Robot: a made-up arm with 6 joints. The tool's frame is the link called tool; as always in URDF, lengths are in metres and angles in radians. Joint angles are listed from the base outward.
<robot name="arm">
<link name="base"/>
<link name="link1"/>
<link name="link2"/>
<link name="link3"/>
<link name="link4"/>
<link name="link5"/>
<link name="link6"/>
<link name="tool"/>
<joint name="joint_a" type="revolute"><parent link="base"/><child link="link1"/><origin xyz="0 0 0.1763"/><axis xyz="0 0 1"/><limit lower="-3.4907" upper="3.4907"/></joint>
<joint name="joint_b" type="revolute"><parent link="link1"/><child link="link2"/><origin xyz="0 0 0" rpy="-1.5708 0 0"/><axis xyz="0 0 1"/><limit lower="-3.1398" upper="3.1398"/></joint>
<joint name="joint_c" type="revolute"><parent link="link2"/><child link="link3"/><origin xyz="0 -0.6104 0" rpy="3.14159 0 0"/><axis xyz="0 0 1"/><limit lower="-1.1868" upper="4.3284"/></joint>
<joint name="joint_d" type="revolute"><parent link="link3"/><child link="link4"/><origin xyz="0 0 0" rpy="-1.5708 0 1.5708"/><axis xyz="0 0 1"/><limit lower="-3.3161" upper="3.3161"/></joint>
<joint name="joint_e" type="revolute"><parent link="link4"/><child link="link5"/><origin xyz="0 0 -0.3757" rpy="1.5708 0 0"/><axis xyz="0 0 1"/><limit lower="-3.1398" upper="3.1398"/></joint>
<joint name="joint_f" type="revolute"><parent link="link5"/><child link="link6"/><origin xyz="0 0 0.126" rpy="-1.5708 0 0"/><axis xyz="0 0 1"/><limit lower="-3.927" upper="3.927"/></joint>
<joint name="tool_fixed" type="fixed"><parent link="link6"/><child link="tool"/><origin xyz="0 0 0" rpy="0 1.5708 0"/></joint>
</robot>
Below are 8 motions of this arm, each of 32 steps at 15 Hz.
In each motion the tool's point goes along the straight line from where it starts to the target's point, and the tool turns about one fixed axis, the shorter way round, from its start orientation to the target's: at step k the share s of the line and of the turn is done. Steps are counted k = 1, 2, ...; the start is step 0. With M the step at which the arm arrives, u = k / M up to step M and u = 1 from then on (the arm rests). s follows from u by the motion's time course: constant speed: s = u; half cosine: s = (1 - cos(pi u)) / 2; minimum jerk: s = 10 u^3 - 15 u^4 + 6 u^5.
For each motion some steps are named. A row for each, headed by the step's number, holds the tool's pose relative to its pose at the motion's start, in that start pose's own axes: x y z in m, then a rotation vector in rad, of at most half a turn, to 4 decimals.
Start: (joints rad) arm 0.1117 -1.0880 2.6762 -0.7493 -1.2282 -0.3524
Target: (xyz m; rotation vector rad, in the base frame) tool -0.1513 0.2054 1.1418 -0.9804 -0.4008 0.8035
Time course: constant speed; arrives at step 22
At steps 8, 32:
8: -0.0054 -0.1217 -0.4094 0.2141 0.5972 0.1301
32: -0.0148 -0.3347 -1.1259 0.5887 1.6422 0.3576

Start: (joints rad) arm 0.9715 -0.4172 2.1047 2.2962 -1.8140 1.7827
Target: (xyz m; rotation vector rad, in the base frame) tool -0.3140 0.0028 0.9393 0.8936 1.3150 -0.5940
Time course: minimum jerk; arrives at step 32
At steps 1, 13, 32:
1: -0.0001 0.0001 0.0001 0.0003 0.0002 0.0001
13: -0.0814 0.1166 0.0618 0.3275 0.2346 0.1588
32: -0.2480 0.3552 0.1882 0.9977 0.7146 0.4837

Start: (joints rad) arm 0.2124 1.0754 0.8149 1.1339 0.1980 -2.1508
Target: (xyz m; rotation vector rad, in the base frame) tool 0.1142 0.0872 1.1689 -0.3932 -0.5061 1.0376
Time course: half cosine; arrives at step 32
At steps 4, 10, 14, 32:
4: -0.0332 0.0229 0.0017 -0.0577 -0.0076 0.0343
10: -0.1939 0.1339 0.0101 -0.3370 -0.0444 0.2004
14: -0.3512 0.2425 0.0182 -0.6103 -0.0803 0.3629
32: -0.8727 0.6026 0.0453 -1.5163 -0.1996 0.9018

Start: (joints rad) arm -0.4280 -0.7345 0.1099 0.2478 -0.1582 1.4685
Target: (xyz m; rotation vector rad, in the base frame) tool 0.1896 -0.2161 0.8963 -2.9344 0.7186 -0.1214
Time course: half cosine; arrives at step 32
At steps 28, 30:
28: 0.3083 0.2929 0.0582 -1.2312 -0.4592 0.4777
30: 0.3174 0.3016 0.0599 -1.2676 -0.4727 0.4918

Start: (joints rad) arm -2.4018 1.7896 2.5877 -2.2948 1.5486 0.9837
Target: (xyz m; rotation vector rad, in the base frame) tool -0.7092 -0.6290 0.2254 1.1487 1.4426 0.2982
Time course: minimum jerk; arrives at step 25
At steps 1, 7, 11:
1: 0.0001 0.0000 0.0000 0.0007 -0.0008 0.0000
7: 0.0128 0.0029 0.0049 0.1578 -0.1904 0.0065
11: 0.0362 0.0082 0.0137 0.4455 -0.5374 0.0183

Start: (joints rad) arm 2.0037 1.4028 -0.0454 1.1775 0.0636 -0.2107
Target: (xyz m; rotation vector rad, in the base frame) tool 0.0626 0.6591 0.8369 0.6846 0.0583 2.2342
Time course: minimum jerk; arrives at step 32
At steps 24, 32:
24: -0.8520 -0.0766 -0.1973 0.6005 -1.6962 -0.4045
32: -0.9504 -0.0855 -0.2201 0.6699 -1.8920 -0.4512

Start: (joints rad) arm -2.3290 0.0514 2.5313 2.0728 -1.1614 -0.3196
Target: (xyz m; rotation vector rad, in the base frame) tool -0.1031 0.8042 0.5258 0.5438 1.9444 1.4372
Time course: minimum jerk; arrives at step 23
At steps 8, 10, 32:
8: 0.1625 -0.0405 -0.0891 0.1252 0.1488 -0.0138
10: 0.2657 -0.0662 -0.1457 0.2047 0.2434 -0.0226
32: 0.7009 -0.1746 -0.3843 0.5399 0.6421 -0.0597

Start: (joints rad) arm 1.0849 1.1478 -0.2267 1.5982 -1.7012 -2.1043
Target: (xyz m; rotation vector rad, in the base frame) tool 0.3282 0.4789 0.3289 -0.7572 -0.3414 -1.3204
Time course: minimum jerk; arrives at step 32
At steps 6, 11, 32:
6: 0.0050 -0.0143 0.0012 0.0052 -0.0003 -0.0428
11: 0.0230 -0.0660 0.0057 0.0242 -0.0012 -0.1980
32: 0.1018 -0.2926 0.0251 0.1071 -0.0053 -0.8777

